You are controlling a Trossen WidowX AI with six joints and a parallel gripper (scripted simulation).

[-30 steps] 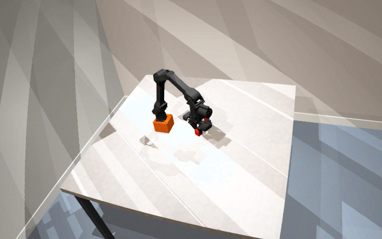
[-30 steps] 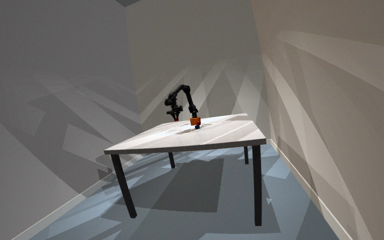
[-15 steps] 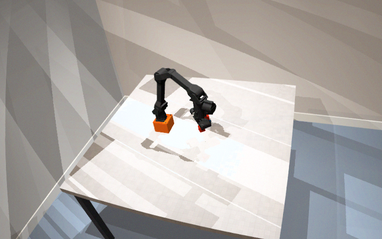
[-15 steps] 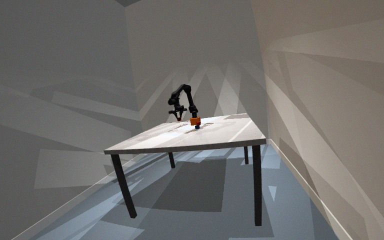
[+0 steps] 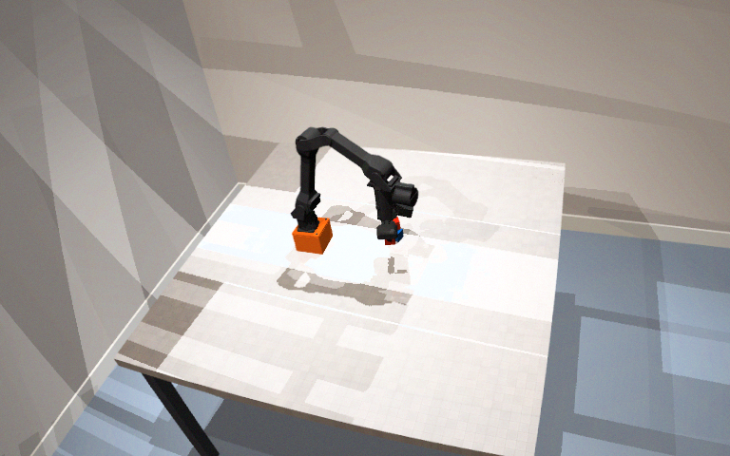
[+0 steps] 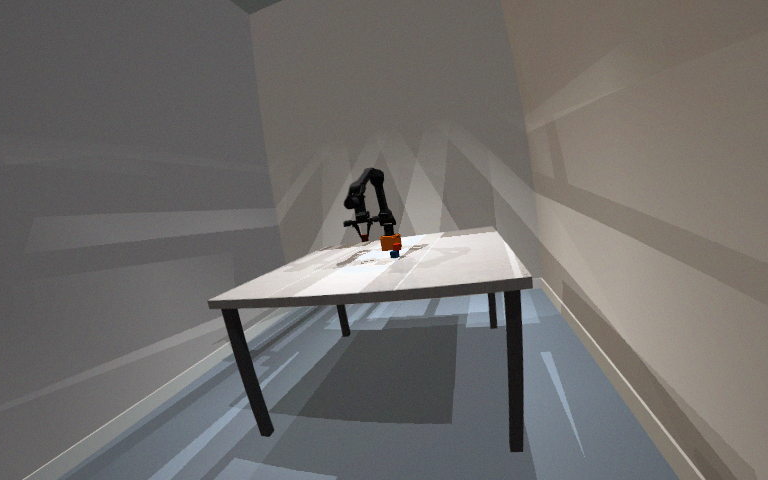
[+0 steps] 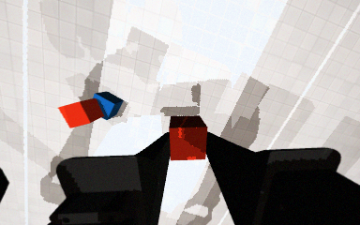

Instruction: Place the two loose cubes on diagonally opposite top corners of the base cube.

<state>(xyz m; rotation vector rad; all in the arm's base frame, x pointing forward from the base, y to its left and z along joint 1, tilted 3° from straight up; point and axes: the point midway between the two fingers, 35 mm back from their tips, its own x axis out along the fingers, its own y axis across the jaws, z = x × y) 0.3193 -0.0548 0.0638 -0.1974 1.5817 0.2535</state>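
The blue cube lies 30 mm behind my gripper tip, 140 mm to the left of it and 110 mm below it. Also, from my gripper tip: red cube (right at my gripper tip).
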